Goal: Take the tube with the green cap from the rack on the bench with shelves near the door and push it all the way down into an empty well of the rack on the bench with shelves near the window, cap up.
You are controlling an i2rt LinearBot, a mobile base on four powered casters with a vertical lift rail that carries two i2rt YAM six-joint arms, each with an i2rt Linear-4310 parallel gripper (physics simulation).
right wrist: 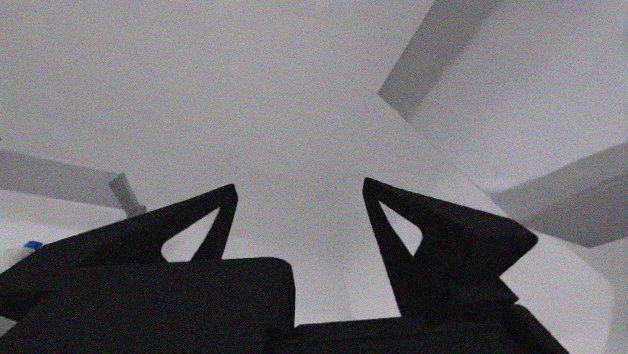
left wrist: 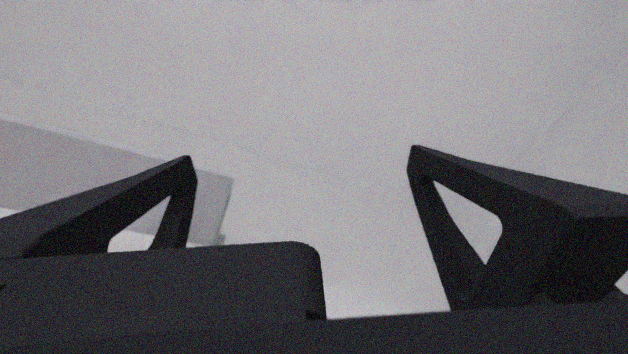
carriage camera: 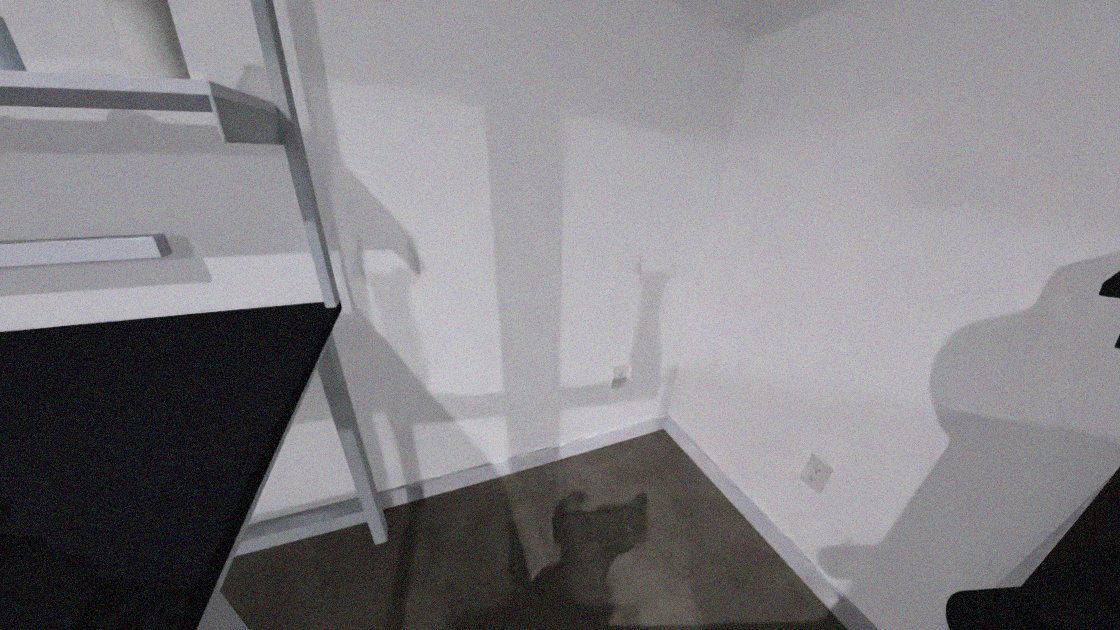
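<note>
A bench with a black top [carriage camera: 148, 423] and shelves stands close at the left of the carriage view; I cannot tell which of the two benches it is. No rack and no green-capped tube show in these views. My left gripper [left wrist: 303, 162] is open and empty, with its fingers raised against the pale ceiling and wall. My right gripper [right wrist: 300, 187] is open and empty, also raised, with bare ceiling and wall beyond its fingertips. Neither gripper is near a tube or rack.
A shelf board [carriage camera: 101, 81] on a slanting grey post [carriage camera: 302, 172] carries a pale cylinder [carriage camera: 160, 39]. A light bar [carriage camera: 78, 249] runs behind the bench. Two walls meet beyond the floor [carriage camera: 469, 540], right of the bench. A blue cap [right wrist: 34, 244] shows at the right wrist view's left edge.
</note>
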